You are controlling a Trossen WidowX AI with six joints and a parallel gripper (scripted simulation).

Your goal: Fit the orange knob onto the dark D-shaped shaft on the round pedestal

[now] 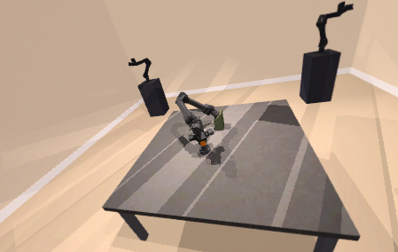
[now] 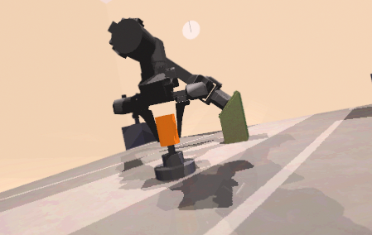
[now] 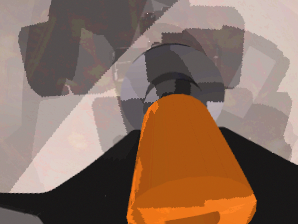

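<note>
The orange knob lies 20 mm above my gripper tip. The rest, counted from my gripper tip: pedestal: 40 mm below.
</note>
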